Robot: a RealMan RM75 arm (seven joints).
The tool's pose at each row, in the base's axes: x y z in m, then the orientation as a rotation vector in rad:
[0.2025 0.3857 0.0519 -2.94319 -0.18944 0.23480]
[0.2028 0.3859 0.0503 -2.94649 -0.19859 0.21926]
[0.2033 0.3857 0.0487 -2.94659 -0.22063 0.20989]
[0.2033 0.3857 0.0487 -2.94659 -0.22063 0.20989]
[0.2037 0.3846 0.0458 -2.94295 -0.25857 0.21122]
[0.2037 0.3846 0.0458 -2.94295 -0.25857 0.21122]
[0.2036 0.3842 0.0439 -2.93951 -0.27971 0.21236]
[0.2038 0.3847 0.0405 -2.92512 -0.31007 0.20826]
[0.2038 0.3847 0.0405 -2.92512 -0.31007 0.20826]
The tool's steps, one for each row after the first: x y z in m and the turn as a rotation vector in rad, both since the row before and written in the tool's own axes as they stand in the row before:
[0.0006 0.0001 0.0015 -0.00387 0.00981 -0.00671]
[0.0007 0.0006 0.0014 -0.00244 0.00485 -0.01518]
[0.0000 0.0000 0.0000 0.00000 0.00000 0.00000]
[0.0006 0.0017 0.0026 -0.00109 -0.00331 -0.02541]
[0.0000 0.0000 0.0000 0.00000 0.00000 0.00000]
[0.0001 0.0007 0.0018 0.00058 -0.00208 -0.01430]
[0.0007 0.0002 0.0034 0.00992 0.00121 -0.02221]
[0.0000 0.0000 0.0000 0.00000 0.00000 0.00000]

